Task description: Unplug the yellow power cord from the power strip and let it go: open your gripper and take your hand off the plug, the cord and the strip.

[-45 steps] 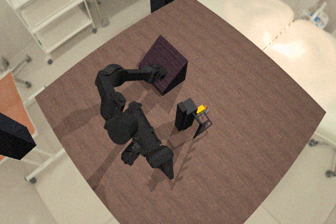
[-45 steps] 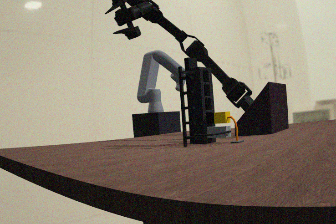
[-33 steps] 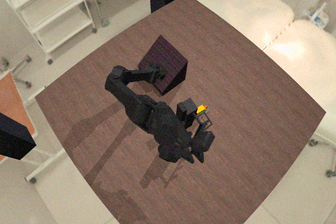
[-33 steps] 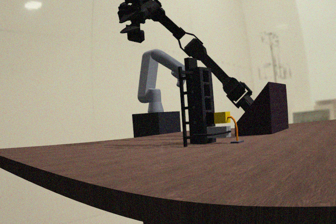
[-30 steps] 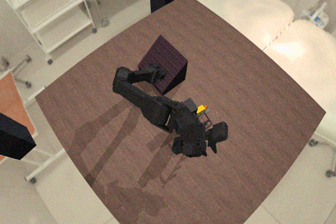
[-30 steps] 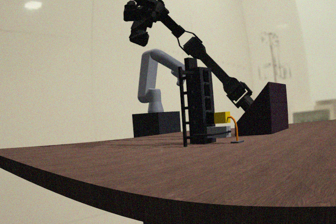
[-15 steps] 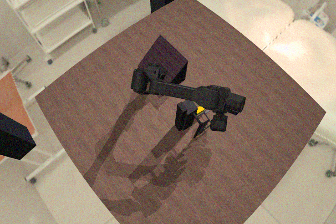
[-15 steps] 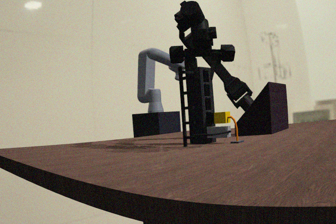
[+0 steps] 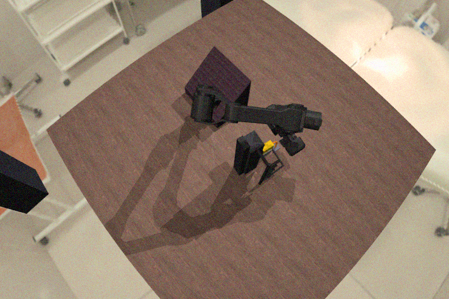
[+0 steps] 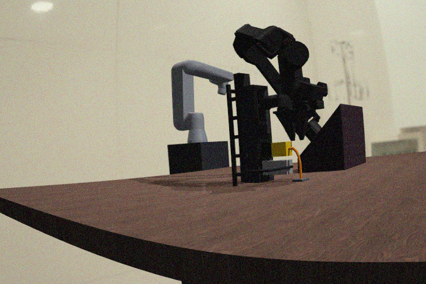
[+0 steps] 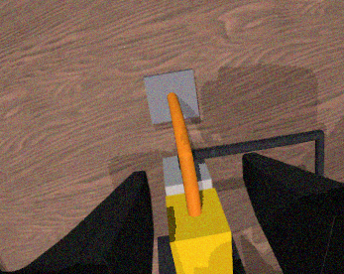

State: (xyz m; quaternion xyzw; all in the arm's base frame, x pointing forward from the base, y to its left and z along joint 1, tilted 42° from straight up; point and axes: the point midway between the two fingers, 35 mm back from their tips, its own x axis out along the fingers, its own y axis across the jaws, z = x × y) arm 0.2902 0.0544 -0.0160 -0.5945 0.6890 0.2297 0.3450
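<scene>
The yellow plug lies 10 mm behind my gripper tip, 70 mm to the right of it and 10 mm below it. The rest, counted from my gripper tip: grey pad 90 mm below.
</scene>
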